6 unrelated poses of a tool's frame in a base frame.
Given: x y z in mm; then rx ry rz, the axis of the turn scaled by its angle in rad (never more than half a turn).
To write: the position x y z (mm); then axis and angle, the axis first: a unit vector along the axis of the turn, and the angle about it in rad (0 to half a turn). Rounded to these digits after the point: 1 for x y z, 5 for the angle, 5 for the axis.
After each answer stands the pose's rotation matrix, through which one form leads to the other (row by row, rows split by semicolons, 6 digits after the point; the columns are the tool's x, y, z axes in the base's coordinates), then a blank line. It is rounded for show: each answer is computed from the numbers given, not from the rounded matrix.
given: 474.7 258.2 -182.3 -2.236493 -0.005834 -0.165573
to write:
474.7 258.2 -182.3 -0.99727 -0.00260 -0.07383 2.24262
0.991145 0.061995 0.117420; -0.053577 -0.622404 0.780860; 0.121492 -0.780237 -0.613572

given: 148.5 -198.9 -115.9 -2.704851 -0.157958 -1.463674
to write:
148.5 -198.9 -115.9 -0.87833 -0.05129 -0.47529 3.07953
0.543375 0.119496 0.830942; 0.060539 -0.992818 0.103187; 0.837305 -0.005765 -0.546706

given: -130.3 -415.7 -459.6 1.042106 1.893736 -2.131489
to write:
-130.3 -415.7 -459.6 0.34328 0.62382 -0.70214 3.03570
-0.759371 0.501310 -0.414782; 0.352883 -0.218270 -0.909853; -0.546653 -0.837285 -0.011156

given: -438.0 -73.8 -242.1 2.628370 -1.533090 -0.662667
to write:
-438.0 -73.8 -242.1 0.84401 -0.49230 -0.21279 3.11413
0.424826 -0.825018 -0.372650; -0.836703 -0.514994 0.186303; -0.345616 0.232651 -0.909078

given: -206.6 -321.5 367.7 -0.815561 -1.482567 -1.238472
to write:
-206.6 -321.5 367.7 -0.38894 -0.70703 -0.59062 2.09689
-0.274925 0.923836 -0.266352; -0.097674 0.248758 0.963628; 0.956491 0.290941 0.021845

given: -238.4 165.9 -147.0 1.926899 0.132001 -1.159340
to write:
-238.4 165.9 -147.0 0.85539 0.05860 -0.51466 2.25265
0.562601 0.481296 -0.672186; -0.317867 -0.624636 -0.713296; -0.763178 0.614967 -0.198432

